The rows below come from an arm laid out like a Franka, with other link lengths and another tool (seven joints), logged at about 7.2 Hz.
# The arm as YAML. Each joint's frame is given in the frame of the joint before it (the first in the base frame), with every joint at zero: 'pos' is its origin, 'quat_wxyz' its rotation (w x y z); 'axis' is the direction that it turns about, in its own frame. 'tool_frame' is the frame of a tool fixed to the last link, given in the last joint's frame.
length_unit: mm
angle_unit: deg
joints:
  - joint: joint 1
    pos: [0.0, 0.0, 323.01]
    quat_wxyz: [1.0, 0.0, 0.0, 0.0]
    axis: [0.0, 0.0, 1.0]
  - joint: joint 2
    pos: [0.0, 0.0, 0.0]
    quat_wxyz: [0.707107, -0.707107, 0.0, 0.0]
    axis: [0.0, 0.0, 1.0]
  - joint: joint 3
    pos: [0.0, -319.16, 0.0]
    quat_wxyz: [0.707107, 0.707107, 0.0, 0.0]
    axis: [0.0, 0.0, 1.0]
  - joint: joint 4
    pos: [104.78, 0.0, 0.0]
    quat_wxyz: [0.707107, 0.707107, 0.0, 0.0]
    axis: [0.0, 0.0, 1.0]
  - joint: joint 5
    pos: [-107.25, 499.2, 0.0]
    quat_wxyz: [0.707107, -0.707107, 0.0, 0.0]
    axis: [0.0, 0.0, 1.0]
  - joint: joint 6
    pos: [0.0, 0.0, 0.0]
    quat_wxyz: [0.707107, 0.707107, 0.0, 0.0]
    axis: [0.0, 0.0, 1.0]
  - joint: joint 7
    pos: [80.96, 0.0, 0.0]
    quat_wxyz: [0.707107, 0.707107, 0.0, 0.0]
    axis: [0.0, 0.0, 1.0]
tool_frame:
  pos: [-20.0, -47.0, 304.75]
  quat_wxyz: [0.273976, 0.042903, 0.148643, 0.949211]
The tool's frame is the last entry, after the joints.
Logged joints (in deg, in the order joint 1, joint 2, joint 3, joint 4, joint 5, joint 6, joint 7), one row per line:
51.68 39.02 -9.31 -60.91 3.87 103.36 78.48
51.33 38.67 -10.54 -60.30 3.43 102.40 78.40
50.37 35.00 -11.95 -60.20 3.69 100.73 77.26
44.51 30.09 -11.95 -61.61 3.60 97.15 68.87
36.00 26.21 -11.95 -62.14 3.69 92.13 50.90
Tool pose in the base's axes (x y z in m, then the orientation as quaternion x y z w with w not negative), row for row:
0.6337 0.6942 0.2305 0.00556 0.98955 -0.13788 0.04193
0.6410 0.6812 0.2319 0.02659 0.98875 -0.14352 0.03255
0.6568 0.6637 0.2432 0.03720 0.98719 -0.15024 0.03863
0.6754 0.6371 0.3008 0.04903 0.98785 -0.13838 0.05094
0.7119 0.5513 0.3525 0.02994 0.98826 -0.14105 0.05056
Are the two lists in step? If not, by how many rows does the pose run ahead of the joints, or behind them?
The pose runs 1 row behind the joints: the pose in row i belongs to the joints in row i - 1.
